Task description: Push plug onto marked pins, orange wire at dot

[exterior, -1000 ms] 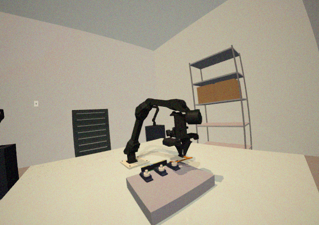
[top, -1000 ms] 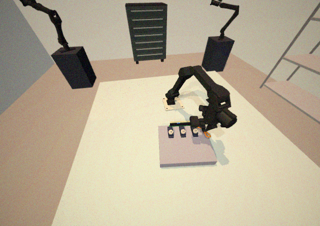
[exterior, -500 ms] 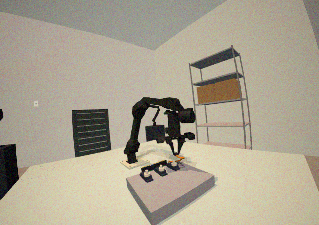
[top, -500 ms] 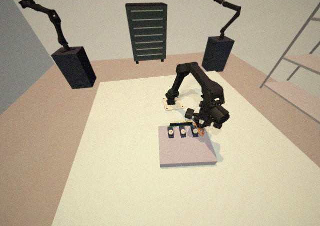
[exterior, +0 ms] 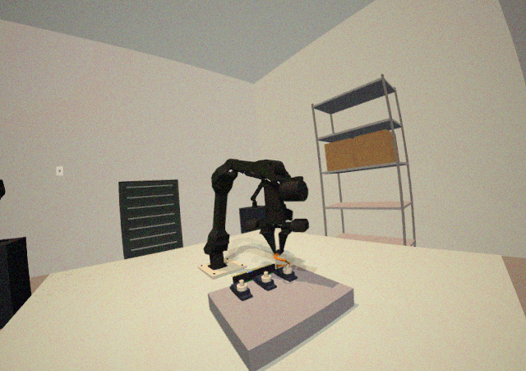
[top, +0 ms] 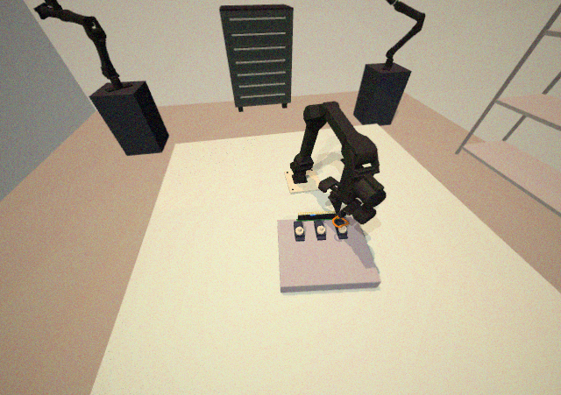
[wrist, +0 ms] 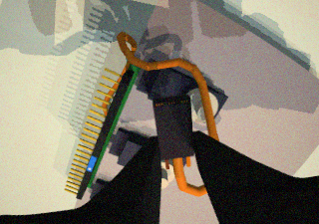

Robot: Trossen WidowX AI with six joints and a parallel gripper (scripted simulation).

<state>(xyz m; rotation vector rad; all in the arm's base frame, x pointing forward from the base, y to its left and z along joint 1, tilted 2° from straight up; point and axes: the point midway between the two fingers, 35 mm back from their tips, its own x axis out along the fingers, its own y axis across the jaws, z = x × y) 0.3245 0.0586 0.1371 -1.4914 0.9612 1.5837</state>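
My gripper tip is 80 mm to the left of the blue band, 50 mm past it and 50 mm above it. From my gripper tip the other things lie so: grey printed holder 110 mm ahead, 100 mm below, 70 mm to the right; then pin strip 60 mm to the right, 60 mm below, 50 mm behind.
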